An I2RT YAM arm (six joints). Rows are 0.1 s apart.
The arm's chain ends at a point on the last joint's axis. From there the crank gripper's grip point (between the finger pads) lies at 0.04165 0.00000 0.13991 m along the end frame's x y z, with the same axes.
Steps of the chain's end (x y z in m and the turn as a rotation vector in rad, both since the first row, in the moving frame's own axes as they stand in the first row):
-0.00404 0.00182 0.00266 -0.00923 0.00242 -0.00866
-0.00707 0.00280 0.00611 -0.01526 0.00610 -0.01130
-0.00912 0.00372 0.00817 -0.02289 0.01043 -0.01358
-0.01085 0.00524 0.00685 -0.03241 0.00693 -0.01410
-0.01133 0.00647 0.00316 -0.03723 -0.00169 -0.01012
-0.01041 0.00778 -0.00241 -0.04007 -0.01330 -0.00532
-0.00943 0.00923 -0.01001 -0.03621 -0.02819 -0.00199
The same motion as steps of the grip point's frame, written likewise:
-0.00370 0.00275 0.00255 -0.00923 0.00242 -0.00866
-0.00621 0.00446 0.00584 -0.01526 0.00610 -0.01130
-0.00765 0.00634 0.00770 -0.02289 0.01043 -0.01358
-0.00985 0.00917 0.00649 -0.03241 0.00693 -0.01410
-0.01154 0.01126 0.00314 -0.03723 -0.00169 -0.01012
-0.01226 0.01318 -0.00198 -0.04007 -0.01330 -0.00532
-0.01338 0.01424 -0.00898 -0.03621 -0.02819 -0.00199

